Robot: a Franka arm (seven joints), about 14 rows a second.
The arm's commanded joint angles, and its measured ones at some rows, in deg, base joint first. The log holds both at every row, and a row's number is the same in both.
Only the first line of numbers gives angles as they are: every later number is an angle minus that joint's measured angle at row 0.
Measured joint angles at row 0:
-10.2, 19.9, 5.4, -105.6, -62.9, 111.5, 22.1
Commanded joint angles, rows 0 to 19:
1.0, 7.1, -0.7, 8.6, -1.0, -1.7, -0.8
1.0, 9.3, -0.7, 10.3, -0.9, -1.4, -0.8
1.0, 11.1, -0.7, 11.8, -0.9, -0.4, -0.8
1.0, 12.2, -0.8, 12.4, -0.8, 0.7, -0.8
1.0, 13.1, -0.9, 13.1, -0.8, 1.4, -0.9
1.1, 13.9, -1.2, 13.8, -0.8, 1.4, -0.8
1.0, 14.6, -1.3, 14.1, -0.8, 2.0, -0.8
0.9, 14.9, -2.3, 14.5, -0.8, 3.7, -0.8
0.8, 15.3, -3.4, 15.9, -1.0, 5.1, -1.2
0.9, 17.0, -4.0, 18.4, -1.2, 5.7, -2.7
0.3, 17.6, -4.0, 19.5, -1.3, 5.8, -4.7
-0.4, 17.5, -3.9, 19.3, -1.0, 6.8, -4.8
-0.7, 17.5, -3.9, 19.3, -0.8, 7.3, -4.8
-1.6, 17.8, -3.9, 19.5, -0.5, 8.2, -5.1
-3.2, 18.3, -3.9, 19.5, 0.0, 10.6, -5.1
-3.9, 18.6, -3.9, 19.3, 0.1, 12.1, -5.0
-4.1, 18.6, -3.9, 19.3, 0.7, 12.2, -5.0
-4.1, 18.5, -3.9, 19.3, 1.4, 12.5, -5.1
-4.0, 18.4, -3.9, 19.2, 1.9, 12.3, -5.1
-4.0, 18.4, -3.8, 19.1, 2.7, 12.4, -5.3
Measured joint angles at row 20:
-4.0, 17.9, -4.3, 17.6, 0.8, 12.3, -3.9
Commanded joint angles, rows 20 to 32:
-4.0, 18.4, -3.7, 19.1, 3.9, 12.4, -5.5
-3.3, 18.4, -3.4, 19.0, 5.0, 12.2, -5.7
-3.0, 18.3, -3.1, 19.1, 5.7, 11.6, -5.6
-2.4, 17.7, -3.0, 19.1, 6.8, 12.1, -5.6
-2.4, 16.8, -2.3, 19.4, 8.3, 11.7, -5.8
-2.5, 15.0, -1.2, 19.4, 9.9, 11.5, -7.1
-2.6, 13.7, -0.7, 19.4, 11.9, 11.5, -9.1
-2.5, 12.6, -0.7, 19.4, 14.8, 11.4, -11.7
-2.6, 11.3, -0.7, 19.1, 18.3, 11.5, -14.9
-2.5, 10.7, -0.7, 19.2, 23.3, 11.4, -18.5
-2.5, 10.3, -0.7, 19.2, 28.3, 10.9, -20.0
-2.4, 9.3, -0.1, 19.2, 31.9, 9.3, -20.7
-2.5, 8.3, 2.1, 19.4, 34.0, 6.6, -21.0
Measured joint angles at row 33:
-2.3, 10.4, -0.5, 20.1, 29.3, 10.4, -19.5
